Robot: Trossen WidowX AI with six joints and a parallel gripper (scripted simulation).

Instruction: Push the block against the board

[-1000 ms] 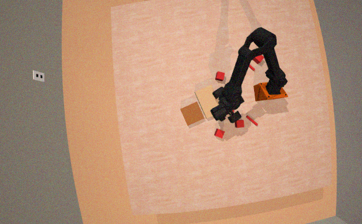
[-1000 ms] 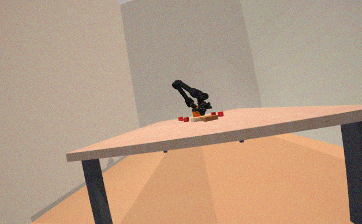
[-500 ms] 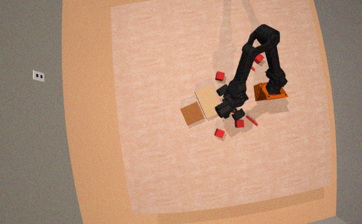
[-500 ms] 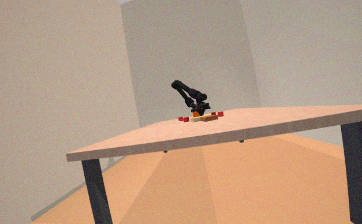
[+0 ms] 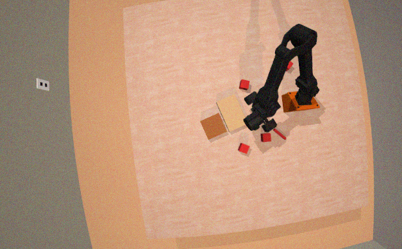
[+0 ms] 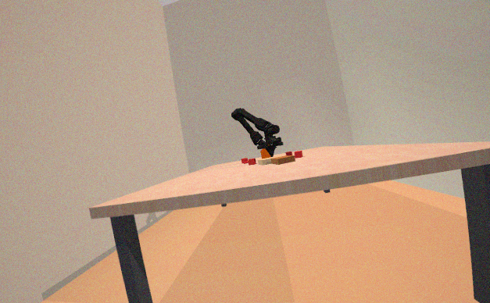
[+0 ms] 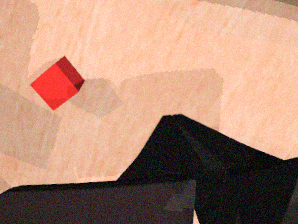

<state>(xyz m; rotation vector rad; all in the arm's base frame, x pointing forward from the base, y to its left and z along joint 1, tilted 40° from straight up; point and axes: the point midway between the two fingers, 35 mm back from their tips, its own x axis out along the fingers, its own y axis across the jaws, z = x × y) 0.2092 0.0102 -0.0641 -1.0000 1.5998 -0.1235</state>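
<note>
Now: the tiny red piece 50 mm to the left of my gripper tip, 20 mm below it and 10 mm behind it. From my gripper tip the other things lie so: pale wooden board 120 mm ahead, 10 mm below; brown square block 210 mm ahead, 60 mm to the left, 10 mm below.
</note>
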